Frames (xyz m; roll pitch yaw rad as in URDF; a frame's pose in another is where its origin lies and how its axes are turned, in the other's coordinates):
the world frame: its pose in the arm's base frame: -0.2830 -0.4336 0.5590 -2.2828 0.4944 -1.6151
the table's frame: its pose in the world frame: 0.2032 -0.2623 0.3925 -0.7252 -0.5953 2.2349
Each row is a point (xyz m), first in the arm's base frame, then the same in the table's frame.
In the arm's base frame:
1: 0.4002 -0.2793 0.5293
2: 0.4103 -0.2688 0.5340
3: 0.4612 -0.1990 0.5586
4: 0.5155 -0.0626 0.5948
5: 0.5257 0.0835 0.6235
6: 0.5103 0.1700 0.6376
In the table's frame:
1: 0.2270 0.1972 0.2813
2: 0.2340 0.2034 0.2934
3: 0.2829 0.2442 0.3567
4: 0.3831 0.3269 0.4341
5: 0.4938 0.4209 0.4683
6: 0.5601 0.4803 0.4673

